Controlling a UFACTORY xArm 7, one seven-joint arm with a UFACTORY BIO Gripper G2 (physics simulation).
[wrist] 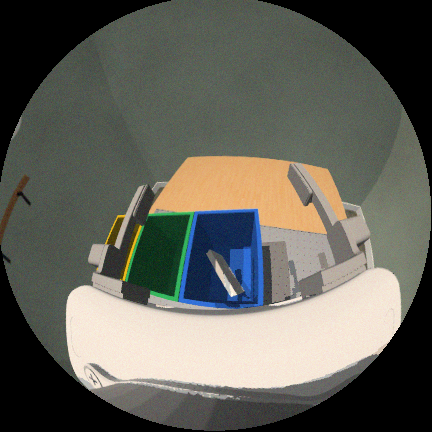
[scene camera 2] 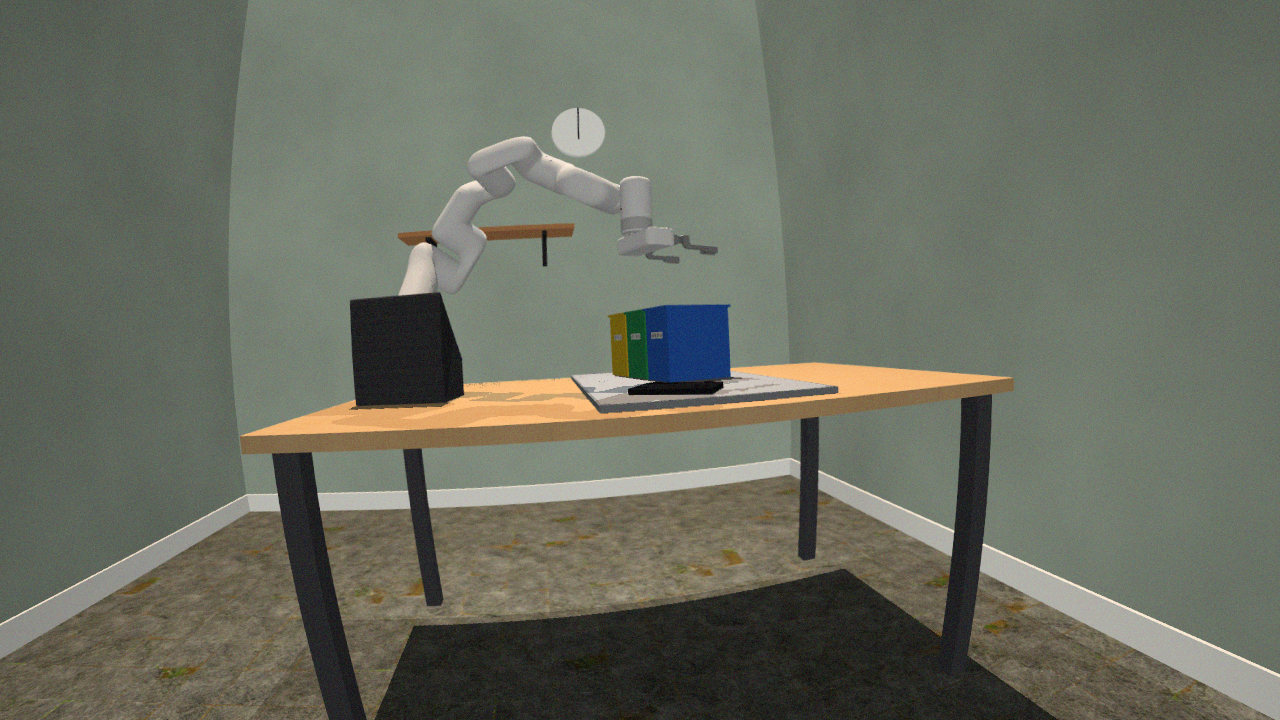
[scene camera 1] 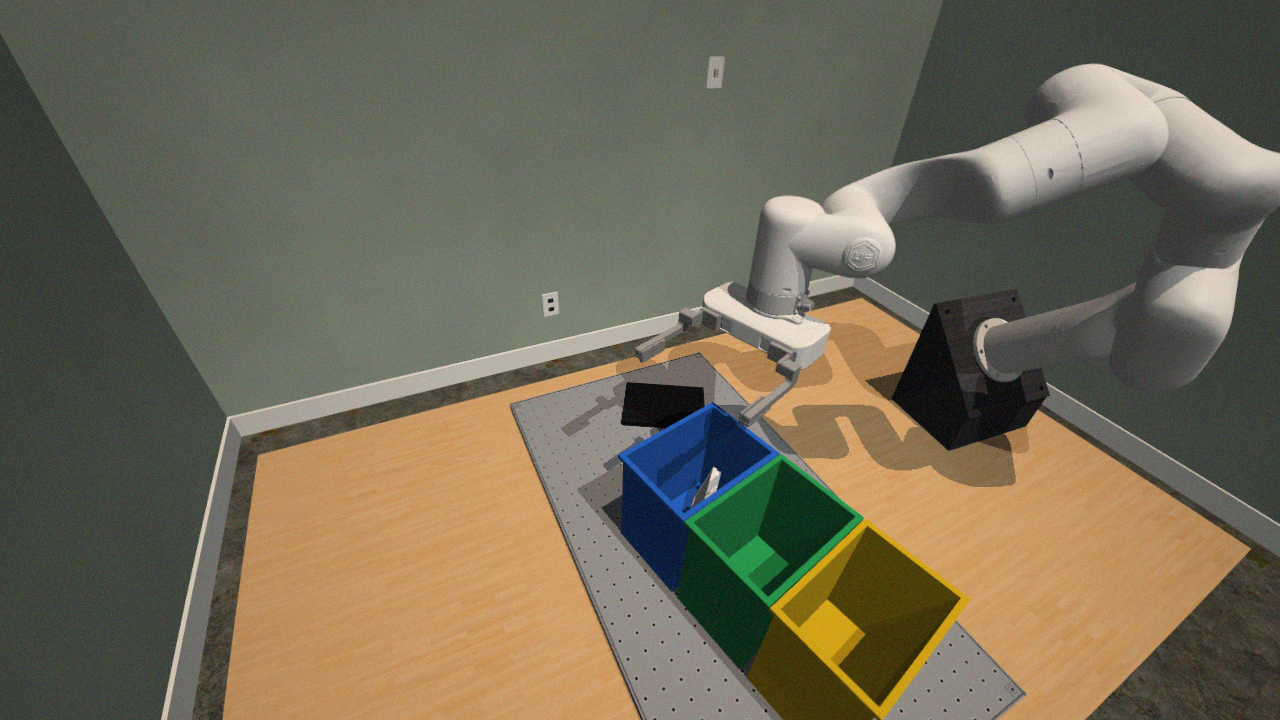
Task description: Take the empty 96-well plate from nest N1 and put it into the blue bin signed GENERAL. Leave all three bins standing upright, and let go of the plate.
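Places are measured from the arm's base along level axes (x left, y ahead, z down), in centimetres.
Pixels of known places: hand, its tool point: [wrist: 217, 190] [scene camera 2: 689, 255] [scene camera 1: 698, 378]; arm's base, origin of its link: [scene camera 2: 406, 331] [scene camera 1: 997, 350].
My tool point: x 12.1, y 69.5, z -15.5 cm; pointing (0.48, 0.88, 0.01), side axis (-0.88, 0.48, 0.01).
Note:
Ahead of a thing's pixels: the offset from my tool point to its top centre. Level surfaces: height alone.
The white 96-well plate @(dz +22.2, dx +1.2, dy -2.7 cm) [scene camera 1: 707, 488] [wrist: 225, 274] stands steeply tilted inside the blue bin @(dz +12.9, dx +0.8, dy -1.4 cm) [scene camera 1: 648, 523] [scene camera 2: 698, 344] [wrist: 207, 227], below its rim. The plate does not show in scene camera 2. The blue bin stands upright; its small label shows in scene camera 2 but is too small to read. My gripper [scene camera 1: 694, 385] [scene camera 2: 692, 255] [wrist: 222, 192] is wide open, holds nothing and hangs above the level of the bin rims. A low black nest @(dz +29.4, dx -27.6, dy -6.8 cm) [scene camera 1: 662, 405] [scene camera 2: 675, 388] on the board beside the blue bin holds no plate.
The green bin @(dz +12.9, dx +12.9, dy -6.5 cm) [scene camera 1: 723, 595] [scene camera 2: 637, 358] [wrist: 160, 255] and yellow bin @(dz +12.9, dx +25.0, dy -11.5 cm) [scene camera 1: 796, 662] [scene camera 2: 618, 358] stand upright in a row with the blue one on the grey perforated board @(dz +30.9 cm) [scene camera 1: 626, 600] [scene camera 2: 778, 390]. The arm's black base block [scene camera 1: 930, 385] [scene camera 2: 398, 353] stands on the wooden table @(dz +32.2 cm) [scene camera 1: 384, 555] [scene camera 2: 913, 380].

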